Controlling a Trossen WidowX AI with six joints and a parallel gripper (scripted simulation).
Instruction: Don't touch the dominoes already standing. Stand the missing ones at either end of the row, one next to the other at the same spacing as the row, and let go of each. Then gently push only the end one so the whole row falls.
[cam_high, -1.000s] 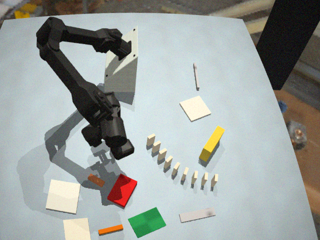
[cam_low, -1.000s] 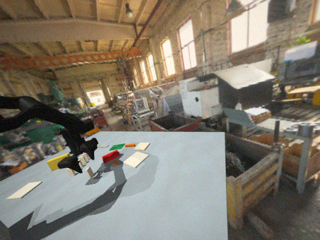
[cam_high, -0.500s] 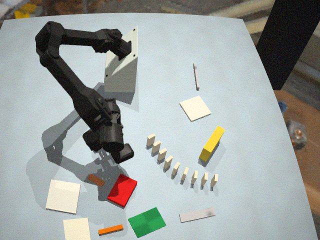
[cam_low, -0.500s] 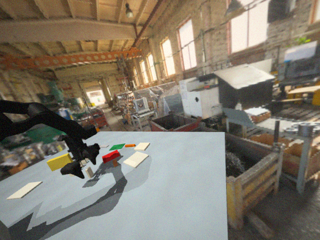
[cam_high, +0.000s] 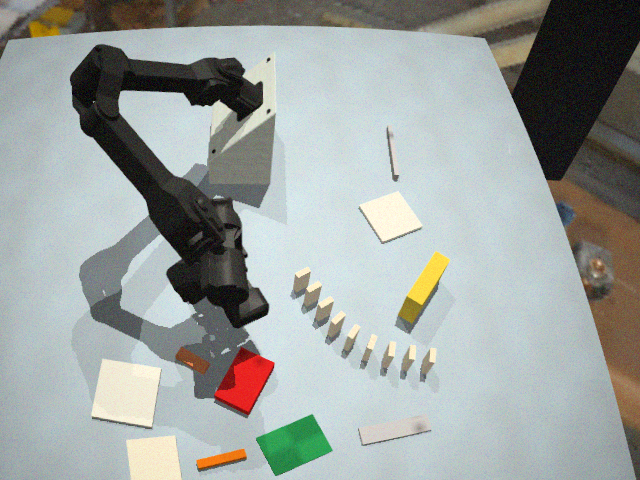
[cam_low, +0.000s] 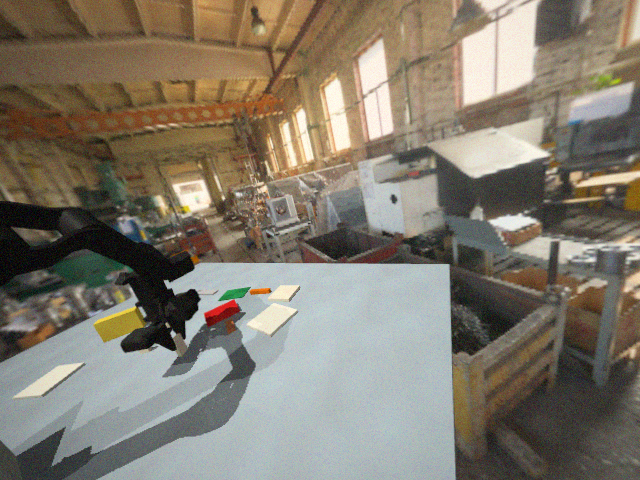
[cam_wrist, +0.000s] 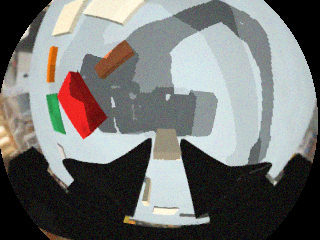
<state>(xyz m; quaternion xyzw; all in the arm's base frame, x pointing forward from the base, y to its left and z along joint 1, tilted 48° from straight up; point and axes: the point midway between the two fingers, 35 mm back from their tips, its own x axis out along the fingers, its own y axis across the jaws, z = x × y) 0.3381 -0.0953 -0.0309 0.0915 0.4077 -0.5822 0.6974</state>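
Now: gripper tip 110 mm short of the brown piece, 60 mm to the left of it and 20 mm above it. From my gripper tip the other things lie so: red block (150 mm ahead, 30 mm to the left, 20 mm below); then orange bar (280 mm ahead, 10 mm to the right, 20 mm below); then green tile (250 mm ahead, 100 mm to the left, 20 mm below).
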